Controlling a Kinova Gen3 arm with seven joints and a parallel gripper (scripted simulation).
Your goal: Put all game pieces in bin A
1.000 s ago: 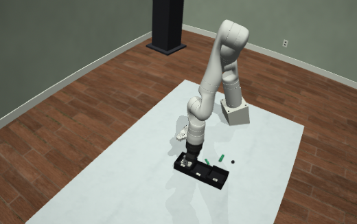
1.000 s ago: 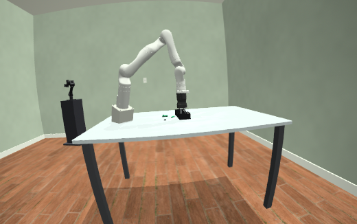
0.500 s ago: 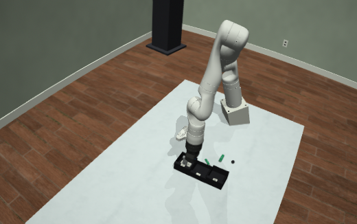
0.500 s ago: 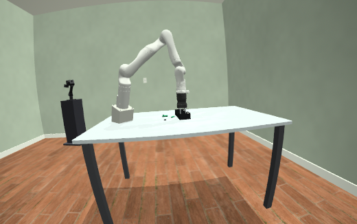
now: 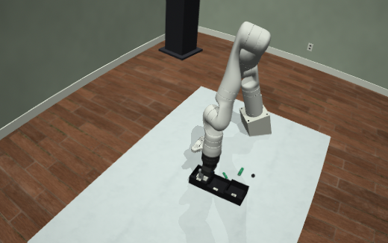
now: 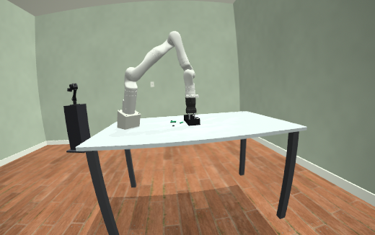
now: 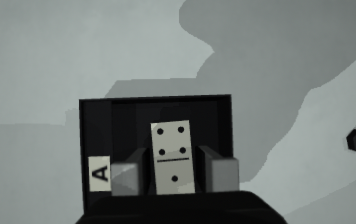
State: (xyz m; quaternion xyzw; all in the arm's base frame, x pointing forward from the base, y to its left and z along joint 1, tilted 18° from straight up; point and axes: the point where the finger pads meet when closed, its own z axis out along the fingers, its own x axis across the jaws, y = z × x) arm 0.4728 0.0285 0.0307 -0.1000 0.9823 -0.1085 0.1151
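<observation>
My gripper is now 10 mm to the left of the white domino and 20 mm above it. Also, from my hand: black three-compartment bin (10 mm behind, 80 mm to the left, 10 mm below); green item (80 mm behind, 70 mm to the left, 30 mm below).
</observation>
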